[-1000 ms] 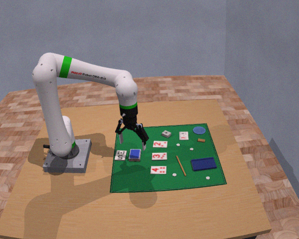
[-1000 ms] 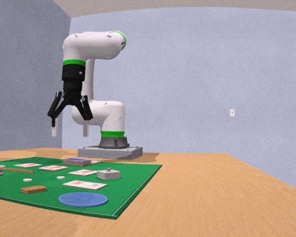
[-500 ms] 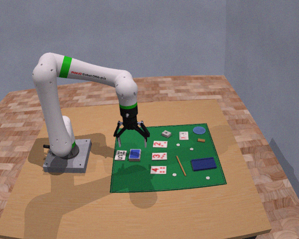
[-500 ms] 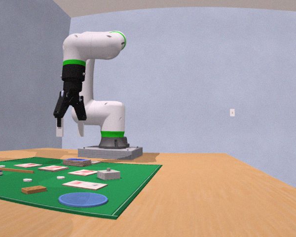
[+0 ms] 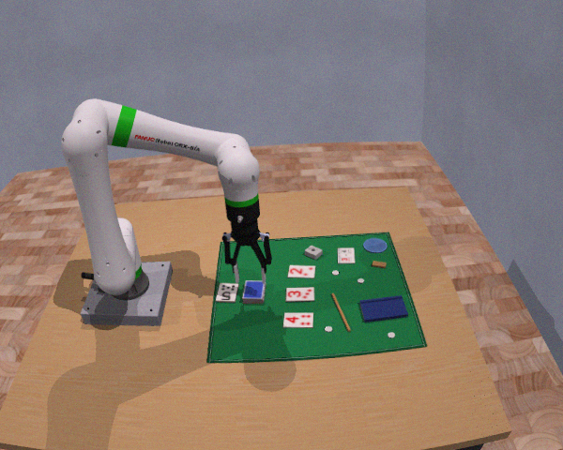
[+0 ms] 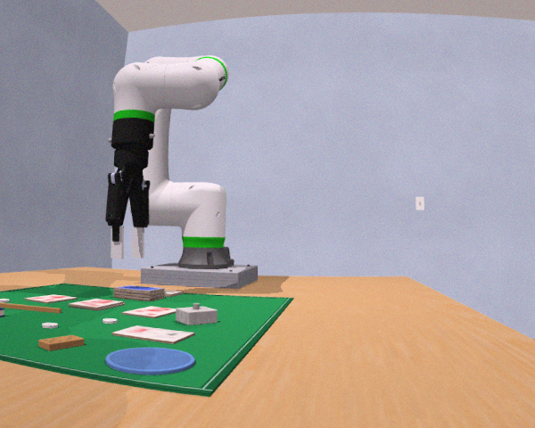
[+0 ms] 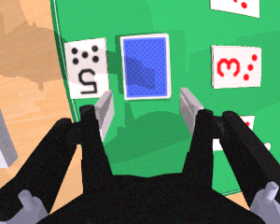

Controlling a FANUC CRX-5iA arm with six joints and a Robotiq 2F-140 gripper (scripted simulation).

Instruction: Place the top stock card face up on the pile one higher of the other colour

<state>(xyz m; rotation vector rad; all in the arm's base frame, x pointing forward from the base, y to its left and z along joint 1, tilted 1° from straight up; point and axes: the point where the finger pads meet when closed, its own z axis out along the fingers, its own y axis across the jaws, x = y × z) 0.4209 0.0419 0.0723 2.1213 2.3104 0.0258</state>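
The black 5 is 90 mm behind my hand, 20 mm to the left of it and 110 mm below it. From my hand the other things lie so: wooden stick (280 mm ahead, 30 mm to the right, 110 mm below); green card cloth (180 mm ahead, 70 mm to the left, 120 mm below); grey knobbed block (160 mm ahead, 260 mm to the left, 90 mm below).
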